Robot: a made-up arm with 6 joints.
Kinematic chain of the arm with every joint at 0, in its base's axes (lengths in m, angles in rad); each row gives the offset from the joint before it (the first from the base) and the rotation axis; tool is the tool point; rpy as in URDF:
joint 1: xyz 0 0 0.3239 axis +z
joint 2: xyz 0 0 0 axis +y
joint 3: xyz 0.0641 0 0.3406 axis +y
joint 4: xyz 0.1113 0 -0.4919 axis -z
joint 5: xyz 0 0 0 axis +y
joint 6: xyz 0.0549 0 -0.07 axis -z
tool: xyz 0 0 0 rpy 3.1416 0 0
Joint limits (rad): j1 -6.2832..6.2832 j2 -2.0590..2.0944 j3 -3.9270..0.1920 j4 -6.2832..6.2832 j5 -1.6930..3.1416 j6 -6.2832..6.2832
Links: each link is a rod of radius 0.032 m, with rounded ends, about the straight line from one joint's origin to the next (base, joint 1, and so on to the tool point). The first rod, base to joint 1, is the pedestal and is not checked.
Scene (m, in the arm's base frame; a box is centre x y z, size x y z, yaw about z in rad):
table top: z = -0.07
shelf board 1: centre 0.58 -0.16 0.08 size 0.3 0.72 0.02 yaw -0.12
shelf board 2: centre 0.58 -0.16 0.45 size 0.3 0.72 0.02 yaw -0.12
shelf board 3: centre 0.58 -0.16 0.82 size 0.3 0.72 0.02 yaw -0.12
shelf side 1: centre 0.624 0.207 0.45 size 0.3 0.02 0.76 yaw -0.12
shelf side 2: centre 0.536 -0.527 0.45 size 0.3 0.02 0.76 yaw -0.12
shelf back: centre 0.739 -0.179 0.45 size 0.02 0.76 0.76 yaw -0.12
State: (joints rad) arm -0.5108 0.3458 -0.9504 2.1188 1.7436 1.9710
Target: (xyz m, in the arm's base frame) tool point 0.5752 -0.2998 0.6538
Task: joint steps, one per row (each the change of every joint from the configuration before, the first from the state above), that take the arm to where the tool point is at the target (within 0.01 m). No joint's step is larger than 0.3 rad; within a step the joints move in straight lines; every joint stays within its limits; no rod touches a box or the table.
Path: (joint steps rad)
1: -0.1091 -0.1837 0.2374 -0.0420 0.0834 0.0000
2: -0.1091 -0.1837 0.2374 -0.0419 0.0834 0.0000
3: -0.1091 -0.1837 0.2375 -0.0420 0.0834 0.0000
4: -0.0570 -0.2292 -0.2114 0.0391 -0.0142 0.0000
5: -0.0570 -0.2292 -0.2114 0.0392 -0.0142 0.0000
6: 0.1242 0.2455 -0.2300 0.0348 -0.0765 0.0000
7: 0.1241 0.2455 -0.2301 0.0347 -0.0765 0.0000
8: 0.1241 0.2455 -0.2300 0.0348 -0.0765 0.0000

